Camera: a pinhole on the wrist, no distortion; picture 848 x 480 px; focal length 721.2 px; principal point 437.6 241.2 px. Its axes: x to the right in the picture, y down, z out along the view. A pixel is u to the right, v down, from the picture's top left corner.
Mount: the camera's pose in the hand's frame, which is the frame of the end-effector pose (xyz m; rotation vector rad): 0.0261 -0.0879 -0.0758 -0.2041 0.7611 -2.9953
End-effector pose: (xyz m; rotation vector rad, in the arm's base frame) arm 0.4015 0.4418 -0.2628 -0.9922 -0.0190 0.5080
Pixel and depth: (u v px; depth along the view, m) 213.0 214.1 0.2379
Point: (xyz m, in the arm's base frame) 0.5625 0.5157 -0.0701
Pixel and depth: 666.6 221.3 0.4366
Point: 0.3952 0.5503 0.1656
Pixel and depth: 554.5 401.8 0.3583
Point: 0.5015 0.4664 0.1135
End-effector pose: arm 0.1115 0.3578 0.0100 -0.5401 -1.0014 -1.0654
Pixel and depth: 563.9 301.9 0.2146
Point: -0.1175 0.3451 0.0588
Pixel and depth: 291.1 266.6 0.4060
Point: -0.2321 0.3655 0.2525
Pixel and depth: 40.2 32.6 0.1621
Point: -0.0075 0.3060 0.1561
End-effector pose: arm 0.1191 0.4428 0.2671 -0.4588 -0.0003 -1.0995
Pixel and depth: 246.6 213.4 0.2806
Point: 0.0442 0.3072 0.5211
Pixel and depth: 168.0 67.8 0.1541
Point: 0.0767 0.3326 0.3976
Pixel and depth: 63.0 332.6 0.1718
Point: 0.0396 0.2759 0.4110
